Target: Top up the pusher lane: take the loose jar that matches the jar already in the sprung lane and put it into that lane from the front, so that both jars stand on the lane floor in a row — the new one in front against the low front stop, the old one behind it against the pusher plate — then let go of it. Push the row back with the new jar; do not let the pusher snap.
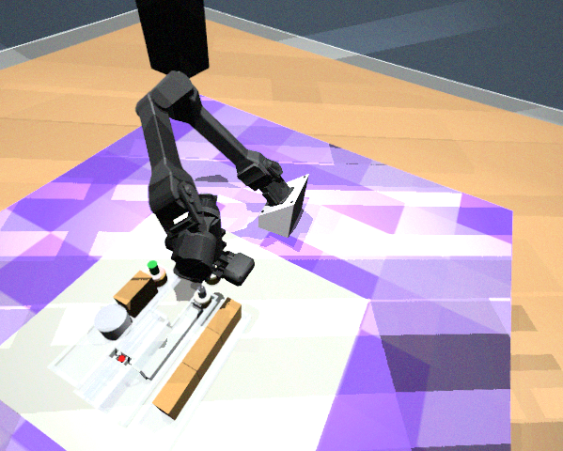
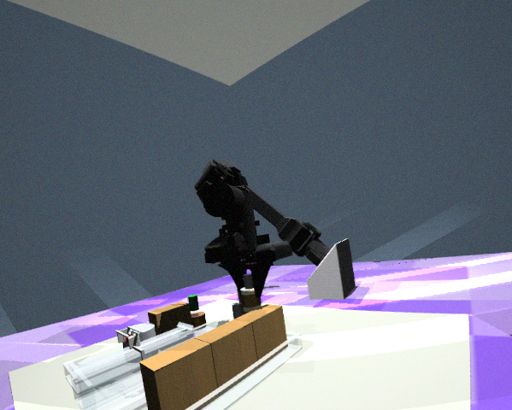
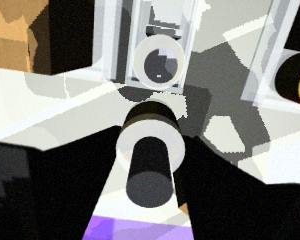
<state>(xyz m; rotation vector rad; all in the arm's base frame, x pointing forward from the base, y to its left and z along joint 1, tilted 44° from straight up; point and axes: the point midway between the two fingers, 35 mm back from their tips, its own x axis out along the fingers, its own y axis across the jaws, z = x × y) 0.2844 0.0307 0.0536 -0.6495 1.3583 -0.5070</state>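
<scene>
The lane lies 19 cm ahead of my gripper tip, 2 cm to the right of it and 6 cm below it. The rest, counted from my gripper tip: grey cylinder: 18 cm ahead, 12 cm to the right, 5 cm below; red mark: 23 cm ahead, 3 cm to the right.
</scene>
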